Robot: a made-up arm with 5 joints.
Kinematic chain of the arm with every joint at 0, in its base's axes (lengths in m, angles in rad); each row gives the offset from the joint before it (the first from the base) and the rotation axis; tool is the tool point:
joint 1: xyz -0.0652 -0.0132 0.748 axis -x
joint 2: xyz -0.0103 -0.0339 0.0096 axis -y
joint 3: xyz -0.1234 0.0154 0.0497 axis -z
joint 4: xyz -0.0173 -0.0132 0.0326 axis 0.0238 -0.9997 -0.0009
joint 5: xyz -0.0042 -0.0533 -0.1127 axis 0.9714 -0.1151 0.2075
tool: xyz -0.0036 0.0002 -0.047
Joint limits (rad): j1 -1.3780..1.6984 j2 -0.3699..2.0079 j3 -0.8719..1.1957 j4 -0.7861..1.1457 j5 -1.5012..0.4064
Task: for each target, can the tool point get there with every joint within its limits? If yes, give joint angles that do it. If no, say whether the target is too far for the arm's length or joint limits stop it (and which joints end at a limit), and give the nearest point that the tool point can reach.
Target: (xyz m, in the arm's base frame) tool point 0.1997 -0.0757 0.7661
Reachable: no: joint limits stop it (at a limit: joint 1, joint 2, joint 3) | nearest point 0.0753 -0.1399 0.7843 | short by 0.141 m
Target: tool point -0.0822 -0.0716 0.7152
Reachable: yes | joints -0.1382 0.1252 -0.6059 0.7522 -0.9602
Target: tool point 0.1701 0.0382 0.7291
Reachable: no: joint limits stop it (at a limit: joint 1, joint 2, joint 3) | nearest point 0.0716 0.1047 0.7037 | short by 0.122 m
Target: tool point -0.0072 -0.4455 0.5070
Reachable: no: too far | nearest point -0.0366 -0.2558 0.6127 | short by 0.219 m
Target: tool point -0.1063 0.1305 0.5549
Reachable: yes | joints -0.7728 1.2152 0.7235 -0.3513 -0.5148
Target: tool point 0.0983 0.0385 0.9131
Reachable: no: joint limits stop it (at a limit: joint 1, joint 2, joint 3) | nearest point 0.0225 -0.0390 0.8672 | short by 0.118 m
